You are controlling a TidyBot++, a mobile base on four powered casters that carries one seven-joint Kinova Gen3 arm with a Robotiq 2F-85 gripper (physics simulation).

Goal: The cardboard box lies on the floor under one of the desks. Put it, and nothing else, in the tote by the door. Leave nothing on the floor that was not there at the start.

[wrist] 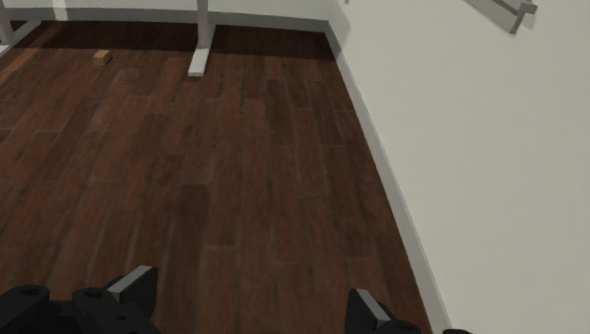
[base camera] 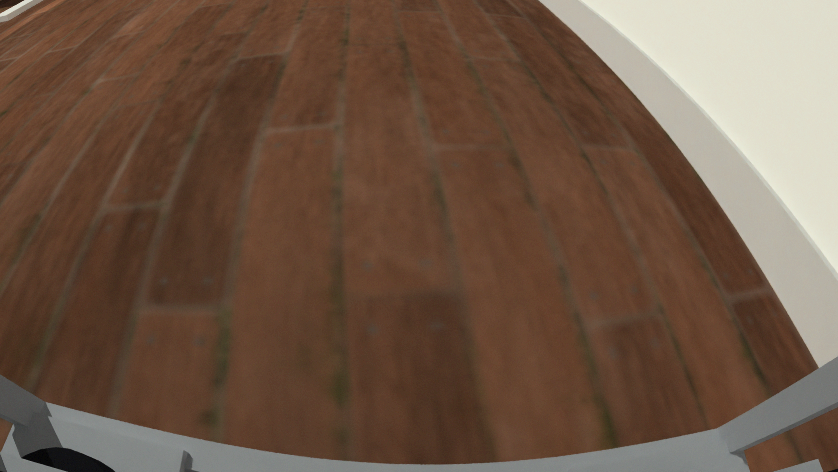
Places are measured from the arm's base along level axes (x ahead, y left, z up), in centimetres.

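Pixels of known places: gripper, fingertip midpoint: [wrist: 252, 300].
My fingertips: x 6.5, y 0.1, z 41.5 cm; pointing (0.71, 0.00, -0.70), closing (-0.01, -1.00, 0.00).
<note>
Behind a point stands the place of what it marks.
A small tan cardboard box [wrist: 102, 57] {x 166.4, y 100.1, z -34.9 cm} lies on the wooden floor in the upper left of the wrist view, between two white desk legs, at the front edge of the shadow near the back wall. It does not show in the base camera view. My gripper [wrist: 252, 300] {x 6.5, y 0.1, z 41.5 cm} is open, with its two fingers wide apart and the floor showing between them. It is far from the box. The tote does not show in either view.
A white desk leg [wrist: 199, 61] {x 175.8, y 47.2, z -37.2 cm} stands right of the box, and another desk leg [wrist: 6, 27] {x 183.2, y 171.2, z -28.0 cm} stands at the far left. A white wall [wrist: 490, 165] {x 57.8, y -51.5, z 9.1 cm} [base camera: 762, 99] {x 55.2, y -51.8, z -22.1 cm} runs along the right side. A grey bracket [wrist: 520, 17] {x 71.5, y -49.0, z 39.9 cm} is on that wall, high at the right.
</note>
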